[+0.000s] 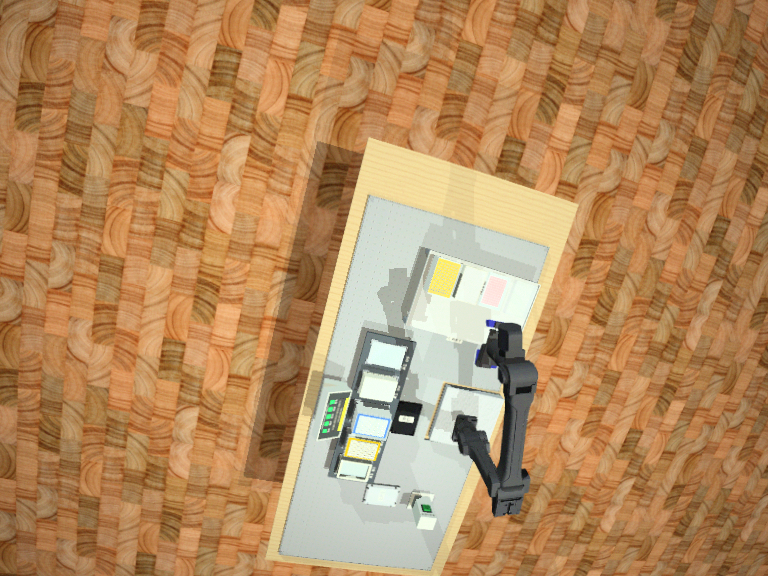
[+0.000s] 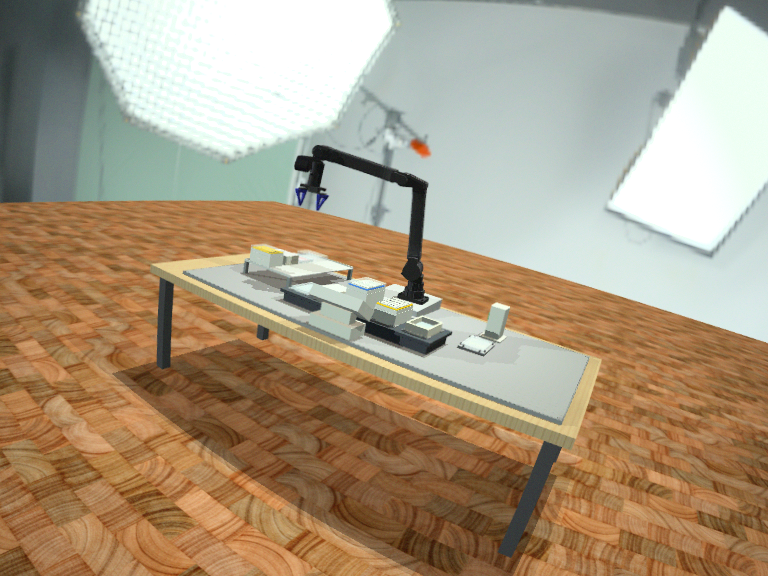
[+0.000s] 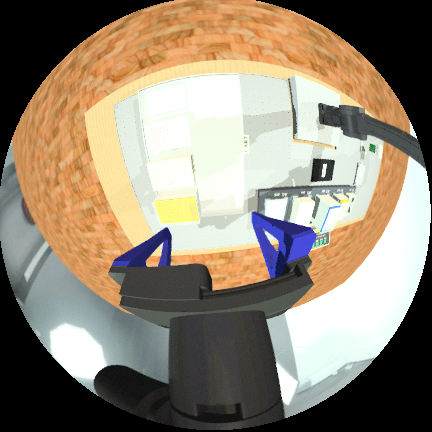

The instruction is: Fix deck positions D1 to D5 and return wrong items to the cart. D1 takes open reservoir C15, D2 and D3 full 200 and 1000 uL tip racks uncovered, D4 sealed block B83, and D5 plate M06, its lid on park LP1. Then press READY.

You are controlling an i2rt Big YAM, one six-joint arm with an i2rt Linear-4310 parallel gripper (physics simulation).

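Pixels of known places: gripper, fingertip midpoint: (image 1: pixel 483 335) (image 2: pixel 308 208) (image 3: pixel 209 223); arm's base at its link origin: (image 1: pixel 464 428) (image 2: pixel 412 299) (image 3: pixel 328 115).
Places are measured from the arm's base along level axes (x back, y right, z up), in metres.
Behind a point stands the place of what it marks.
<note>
My gripper (image 1: pixel 485 341) {x -0.159, y 0.498, z 0.300 m} (image 2: pixel 310 207) {x -0.159, y 0.498, z 0.300 m} (image 3: pixel 209 223) {x -0.159, y 0.498, z 0.300 m} is open and empty, high above the cart's near side. The white cart (image 1: pixel 428 314) {x -0.262, y 0.468, z 0.031 m} (image 2: pixel 319 267) {x -0.058, y 0.451, z 0.031 m} (image 3: pixel 220 165) {x -0.165, y 0.465, z 0.031 m} bears a yellow-topped rack (image 1: pixel 444 277) {x -0.255, y 0.623, z 0.102 m} (image 2: pixel 266 256) (image 3: pixel 176 210) {x -0.245, y 0.612, z 0.102 m}, a white item (image 1: pixel 472 282) {x -0.141, y 0.617, z 0.073 m} (image 3: pixel 171 171) {x -0.139, y 0.597, z 0.073 m}, a pink-dotted item (image 1: pixel 495 291) {x -0.036, y 0.594, z 0.048 m} (image 3: pixel 169 135) {x -0.043, y 0.581, z 0.048 m} and a pale item (image 1: pixel 521 297) {x 0.067, y 0.588, z 0.057 m} (image 3: pixel 165 100) {x 0.058, y 0.566, z 0.056 m}. The dark deck (image 1: pixel 400 339) {x -0.343, y 0.354, z 0.017 m} (image 3: pixel 280 192) {x -0.299, y 0.265, z 0.018 m} holds a pale plate (image 1: pixel 387 354) {x -0.384, y 0.295, z 0.033 m} (image 3: pixel 276 209) {x -0.364, y 0.282, z 0.027 m}, white block (image 1: pixel 378 387) {x -0.399, y 0.175, z 0.063 m} (image 3: pixel 302 210) {x -0.368, y 0.179, z 0.062 m}, blue-rimmed rack (image 1: pixel 371 425) {x -0.410, y 0.051, z 0.122 m} (image 2: pixel 366 285) {x -0.456, y 0.021, z 0.122 m}, yellow-rimmed rack (image 1: pixel 362 448) {x -0.419, y -0.075, z 0.083 m} (image 2: pixel 395 305) {x -0.451, y -0.097, z 0.083 m} and open reservoir (image 1: pixel 353 469) {x -0.429, y -0.212, z 0.031 m} (image 2: pixel 424 324) {x -0.393, y -0.194, z 0.031 m}. Item codes are unreadable.
A panel with green marks (image 1: pixel 333 415) {x -0.549, y 0.057, z 0.091 m} (image 3: pixel 321 241) {x -0.566, y 0.021, z 0.099 m} stands beside the deck. A black pad (image 1: pixel 406 417) {x -0.246, y 0.015, z -0.020 m} (image 3: pixel 323 170) {x -0.246, y 0.007, z -0.021 m} lies between deck and arm base. A white flat piece (image 1: pixel 381 494) {x -0.283, y -0.360, z -0.011 m} (image 2: pixel 477 344) {x -0.300, y -0.377, z -0.011 m} lies near an upright post with a green patch (image 1: pixel 425 511) {x -0.104, y -0.364, z 0.070 m} (image 2: pixel 498 320) {x -0.135, y -0.406, z 0.053 m}.
</note>
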